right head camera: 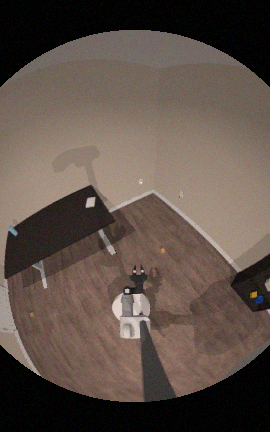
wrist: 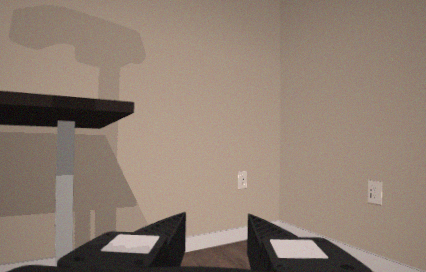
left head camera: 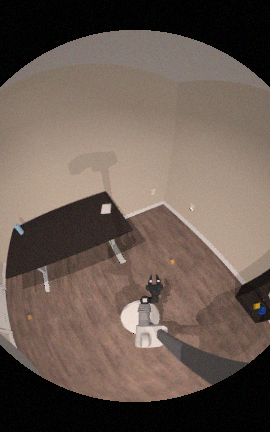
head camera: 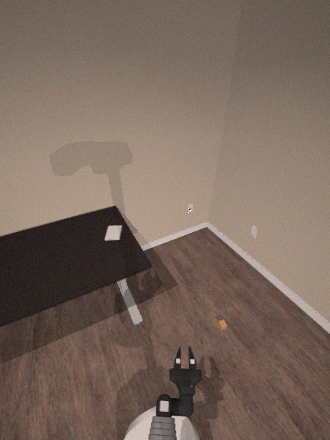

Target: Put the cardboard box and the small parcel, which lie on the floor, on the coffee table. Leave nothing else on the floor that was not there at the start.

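Places are measured from the robot's base along level axes (x ahead, y left, z up), in centimetres.
Pixels of known places: gripper, fingertip midpoint: (right head camera: 137,263) (wrist: 216,232) (left head camera: 153,273) (head camera: 184,346).
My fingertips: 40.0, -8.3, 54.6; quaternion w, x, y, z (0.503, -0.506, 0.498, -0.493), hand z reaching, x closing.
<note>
For each thing: its top centre in the pictures, then the offset to it from my fingertips, as dx, dy, dz. "spot": a spot on its surface instead.
- second small orange-brown item, top centre: (left head camera: 29,316) (right head camera: 31,314) -88.2, +160.6, -52.3
- flat white item, top centre: (head camera: 113,232) (left head camera: 105,207) (right head camera: 90,201) +64.5, +50.9, +15.6
- blue cylinder, top centre: (left head camera: 14,223) +17.4, +157.6, +31.2
- dark shelf unit, surface spot: (right head camera: 242,294) spot: -63.5, -153.1, -48.3
My gripper (head camera: 184,348) (left head camera: 154,276) (right head camera: 138,268) (wrist: 216,232) is open, with nothing between its fingers, and is held above the floor. A small orange-brown item (head camera: 223,325) (left head camera: 172,261) (right head camera: 163,250) lies on the floor ahead of the gripper and to its right, apart from it. A second small orange-brown item (left head camera: 30,317) (right head camera: 32,314) lies on the floor at the far left, beyond the dark table's near leg. They are too small to tell which is the cardboard box and which the parcel. The coffee table does not show in these views.
A dark table (head camera: 50,265) (left head camera: 65,235) (right head camera: 55,225) (wrist: 50,107) stands ahead left, bearing a flat white item (head camera: 113,232) and a blue cylinder (left head camera: 19,229). Its pale leg (head camera: 131,302) reaches the floor left of the gripper. A dark shelf unit (left head camera: 247,302) (right head camera: 242,294) stands right. Walls meet ahead.
</note>
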